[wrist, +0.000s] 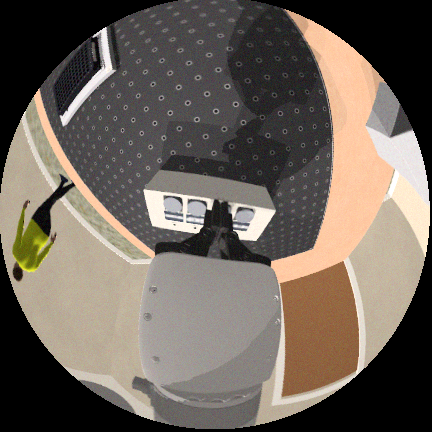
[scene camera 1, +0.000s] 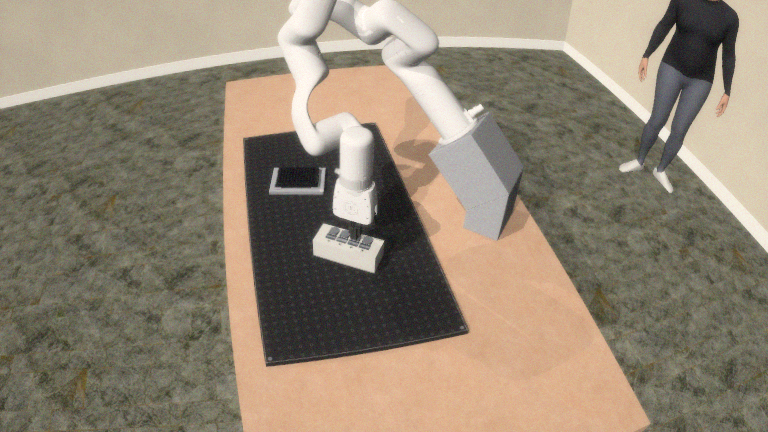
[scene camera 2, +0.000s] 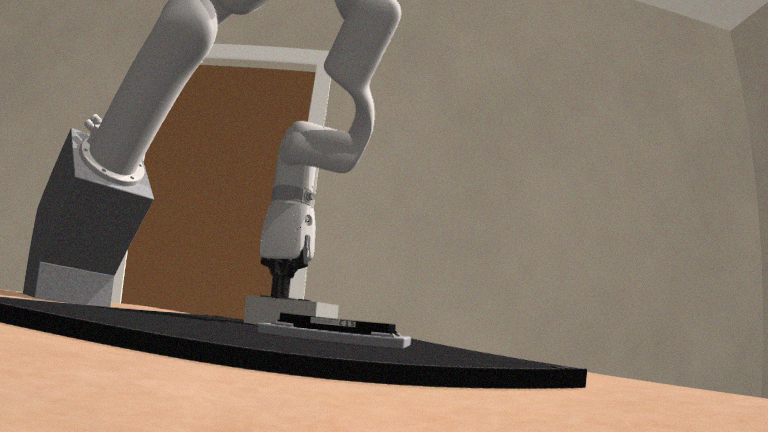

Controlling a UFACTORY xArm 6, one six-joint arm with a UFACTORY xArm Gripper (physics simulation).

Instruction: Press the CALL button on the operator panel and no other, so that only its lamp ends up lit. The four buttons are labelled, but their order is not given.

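Places are measured from the arm's base along level axes (x ahead, y up, z right), in centimetres.
Where they show: gripper, fingertip midpoint: (wrist: 217,208) (scene camera 1: 355,236) (scene camera 2: 279,298); arm's base at its link origin: (scene camera 1: 459,132) (scene camera 2: 111,162).
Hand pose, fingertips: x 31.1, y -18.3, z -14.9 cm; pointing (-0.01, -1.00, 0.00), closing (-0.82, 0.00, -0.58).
Each offset is from my fingertips to the top centre of the thing. Level surfaces: height alone.
The operator panel @[dz -1.1, dx +2.0, dy +0.3 cm] (scene camera 1: 343,256) (scene camera 2: 260,310) (wrist: 210,186) is a cream box with four grey round buttons in a row. My gripper (scene camera 1: 354,236) (scene camera 2: 279,295) (wrist: 217,208) is shut and empty, pointing down at the third button from the left, as counted in scene camera 1 and the wrist view. The fingers mostly hide that button; whether it is pushed in cannot be told. In the wrist view the first button @[dz +2.8, dx +4.8, dy +0.3 cm] (wrist: 173,205), second button @[dz +1.2, dx +2.3, dy +0.3 cm] (wrist: 197,206) and fourth button @[dz -2.1, dx -2.7, dy +0.3 cm] (wrist: 245,215) show. The label lettering is too small to read. No lamp visibly glows; the one by the third button is hidden in the wrist view.
The panel stands on a black perforated board (scene camera 1: 322,317) (scene camera 2: 483,374) (wrist: 200,75) on the tan table @[dy -6.6 cm] (scene camera 1: 408,392). A light-framed black tray @[dz +31.7, dx +10.9, dy -3.7 cm] (scene camera 1: 296,190) (scene camera 2: 375,339) (wrist: 90,95) lies on the board. The arm's grey pedestal (scene camera 1: 483,171) (scene camera 2: 80,214) stands beside the board.
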